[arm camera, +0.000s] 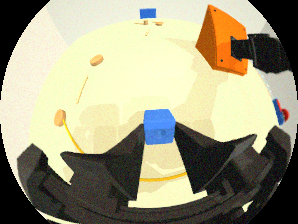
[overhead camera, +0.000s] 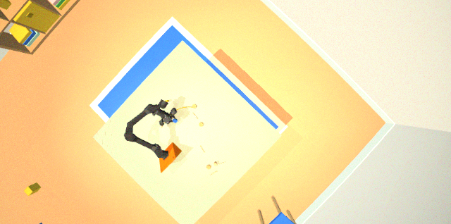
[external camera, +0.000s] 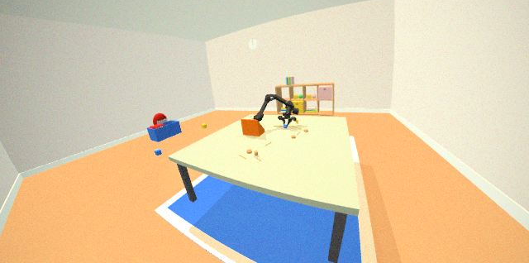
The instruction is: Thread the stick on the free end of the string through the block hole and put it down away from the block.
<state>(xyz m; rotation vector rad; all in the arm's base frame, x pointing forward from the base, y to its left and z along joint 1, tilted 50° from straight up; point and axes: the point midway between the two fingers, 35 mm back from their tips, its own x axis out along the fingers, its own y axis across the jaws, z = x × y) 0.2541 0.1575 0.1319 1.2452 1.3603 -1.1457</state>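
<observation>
The blue block is right at my gripper tip. From my gripper tip the other things lie so: yellow cube 6 cm ahead, 18 cm to the left, 1 cm below.
</observation>
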